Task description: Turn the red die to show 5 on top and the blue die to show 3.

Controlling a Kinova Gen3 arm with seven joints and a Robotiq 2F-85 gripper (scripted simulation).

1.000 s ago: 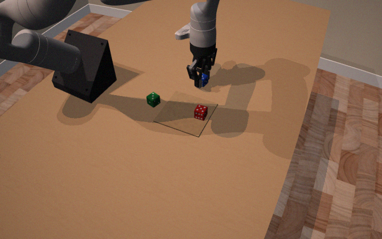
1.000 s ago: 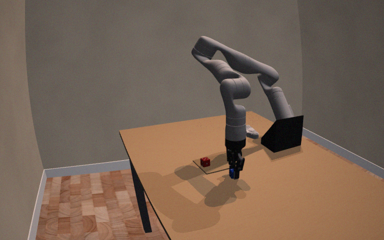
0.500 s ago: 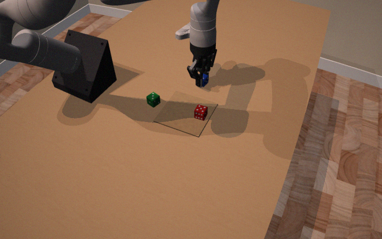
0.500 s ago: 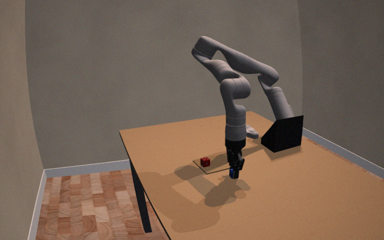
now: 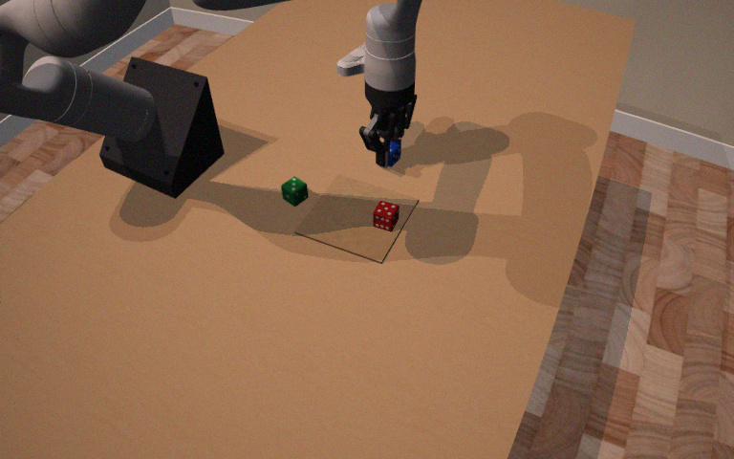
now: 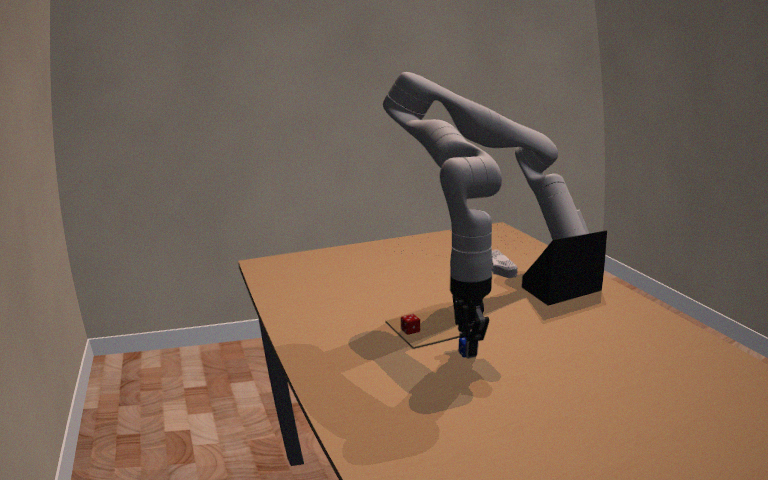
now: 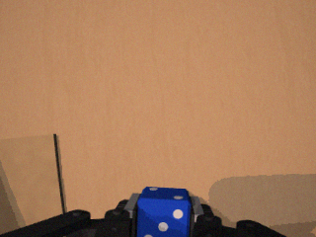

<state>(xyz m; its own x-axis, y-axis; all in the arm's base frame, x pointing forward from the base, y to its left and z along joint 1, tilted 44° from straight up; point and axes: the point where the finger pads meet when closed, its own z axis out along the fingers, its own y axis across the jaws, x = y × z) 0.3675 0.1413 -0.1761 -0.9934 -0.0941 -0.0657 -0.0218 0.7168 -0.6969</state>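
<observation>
My hand is 14 cm to the left of the thin tan mat, 4 cm short of it and 2 cm above it. Round my hand: blue die: right at my hand; then red die: 13 cm to the right, 8 cm ahead; then green die: 16 cm to the right, 7 cm behind.
</observation>
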